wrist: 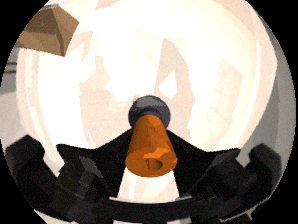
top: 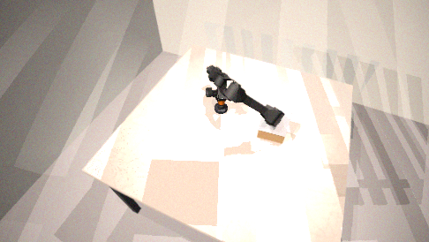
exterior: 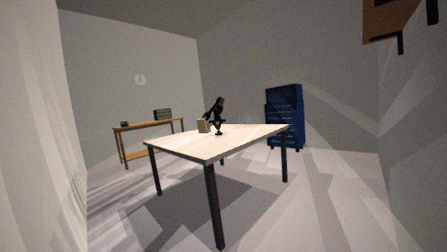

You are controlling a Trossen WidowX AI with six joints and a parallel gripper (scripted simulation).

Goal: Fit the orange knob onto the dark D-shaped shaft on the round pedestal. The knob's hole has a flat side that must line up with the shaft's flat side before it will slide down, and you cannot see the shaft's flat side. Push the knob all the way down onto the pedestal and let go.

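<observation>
Right now the orange knob is 2 cm above my gripper tip. The rest, counted from my gripper tip: dark round pedestal: 4 cm below.
</observation>
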